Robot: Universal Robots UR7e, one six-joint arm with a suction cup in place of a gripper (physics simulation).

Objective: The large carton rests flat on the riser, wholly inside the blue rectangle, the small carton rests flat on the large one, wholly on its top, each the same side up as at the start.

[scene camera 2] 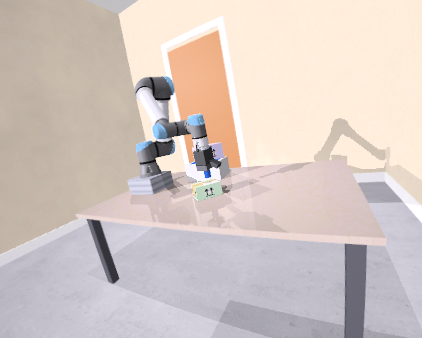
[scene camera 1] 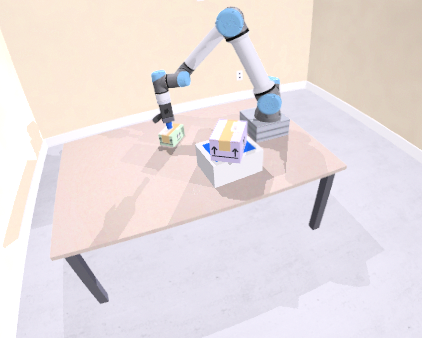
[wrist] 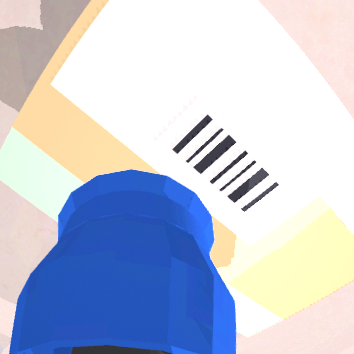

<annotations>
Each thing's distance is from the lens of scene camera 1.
white riser (scene camera 1: pixel 219 173): 119 cm
large lilac carton (scene camera 1: pixel 227 142): 112 cm
</annotations>
